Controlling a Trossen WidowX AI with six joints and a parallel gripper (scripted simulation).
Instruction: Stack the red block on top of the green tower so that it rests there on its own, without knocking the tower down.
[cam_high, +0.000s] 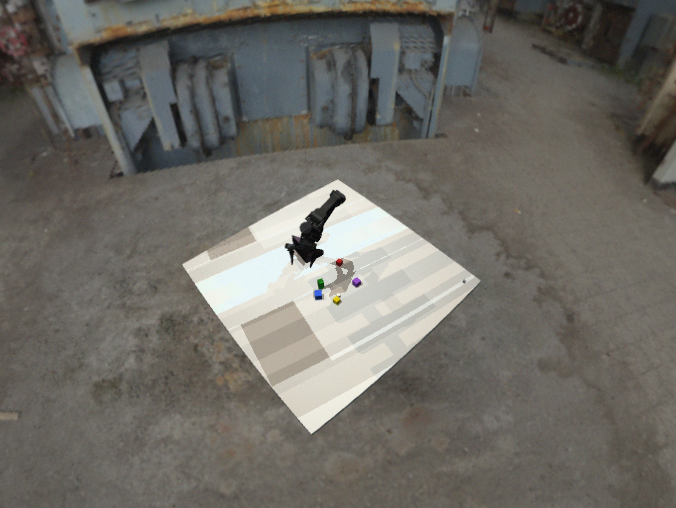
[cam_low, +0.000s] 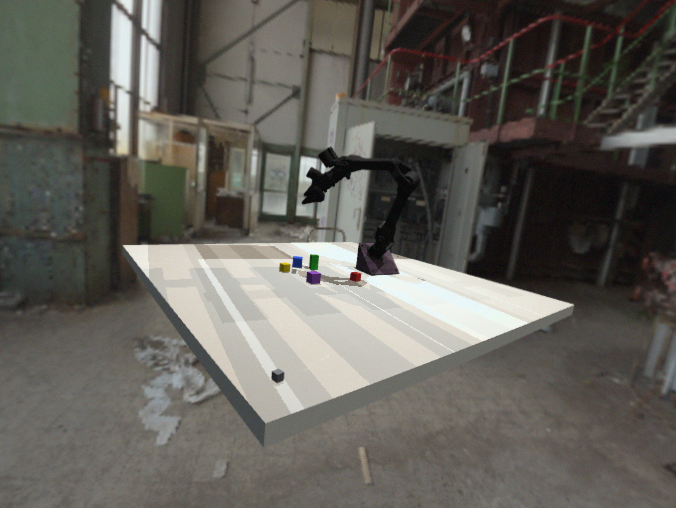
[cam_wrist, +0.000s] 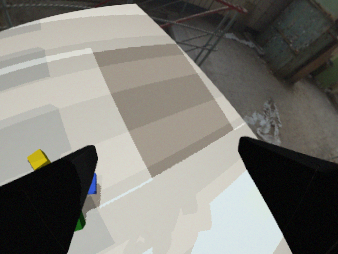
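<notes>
My gripper tip is now 90 mm past the red block, 300 mm to the right of it and 260 mm above it. From my gripper tip the other things lie so: yellow block 120 mm ahead, 130 mm to the left, 260 mm below; blue block 30 mm ahead, 70 mm to the left, 250 mm below; purple block 80 mm ahead, 290 mm to the left, 250 mm below.
</notes>
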